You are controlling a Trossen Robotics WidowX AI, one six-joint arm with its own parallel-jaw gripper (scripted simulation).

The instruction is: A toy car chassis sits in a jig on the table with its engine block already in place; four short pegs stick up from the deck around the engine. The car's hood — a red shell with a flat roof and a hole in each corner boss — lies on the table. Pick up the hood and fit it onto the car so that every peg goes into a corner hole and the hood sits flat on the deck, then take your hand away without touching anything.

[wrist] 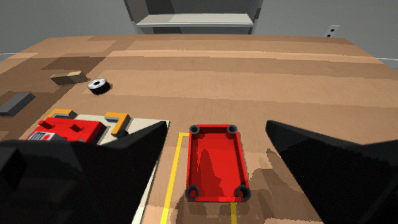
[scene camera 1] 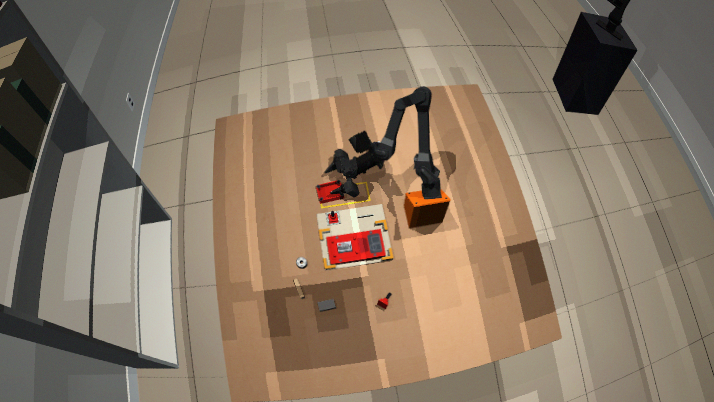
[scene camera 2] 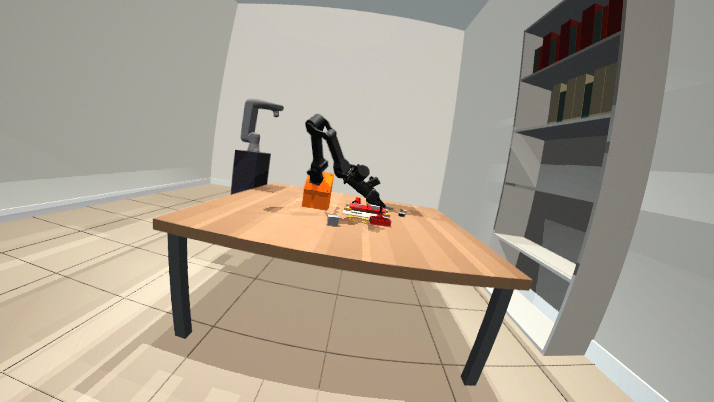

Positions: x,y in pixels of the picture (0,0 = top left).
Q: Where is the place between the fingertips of the gripper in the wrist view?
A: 216,125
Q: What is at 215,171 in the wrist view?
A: A red hood.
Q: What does the gripper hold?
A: Nothing.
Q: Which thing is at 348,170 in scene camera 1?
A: The gripper.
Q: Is the gripper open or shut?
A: Open.
